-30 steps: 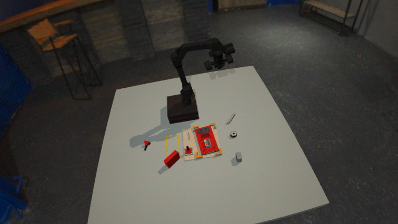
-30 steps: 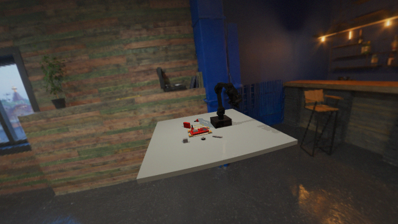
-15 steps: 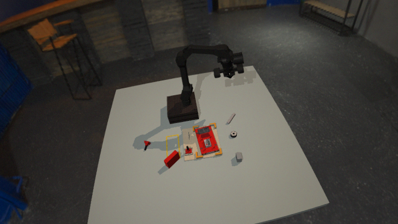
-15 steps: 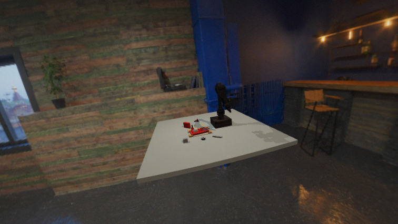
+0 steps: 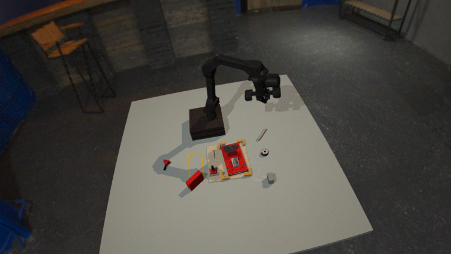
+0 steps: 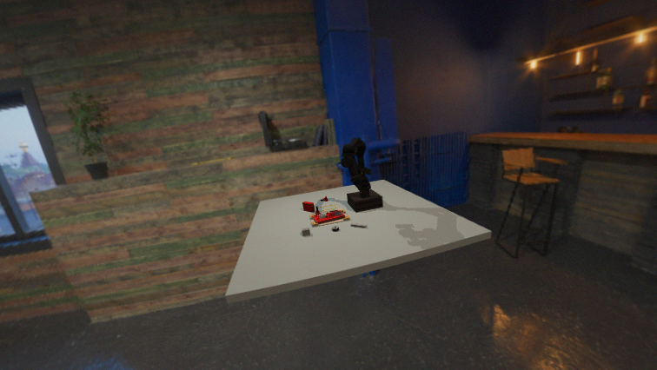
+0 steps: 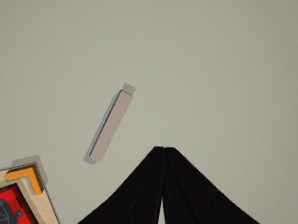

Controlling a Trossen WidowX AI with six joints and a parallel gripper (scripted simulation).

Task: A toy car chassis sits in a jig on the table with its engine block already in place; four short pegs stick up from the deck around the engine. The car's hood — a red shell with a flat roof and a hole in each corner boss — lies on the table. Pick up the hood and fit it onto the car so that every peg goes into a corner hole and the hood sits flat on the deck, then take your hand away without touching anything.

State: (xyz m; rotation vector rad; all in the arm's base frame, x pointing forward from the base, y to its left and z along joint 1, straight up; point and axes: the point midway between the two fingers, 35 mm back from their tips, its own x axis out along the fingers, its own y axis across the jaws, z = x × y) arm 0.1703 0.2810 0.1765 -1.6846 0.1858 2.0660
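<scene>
My gripper tip is 480 mm to the left of the red hood, 230 mm short of it and 190 mm above it. Round my gripper tip: grey engine block 240 mm to the right, 200 mm below, 180 mm ahead; grey bar 220 mm below, 30 mm to the right, 20 mm ahead; black wheel 220 mm below, 160 mm ahead, 70 mm to the right.
</scene>
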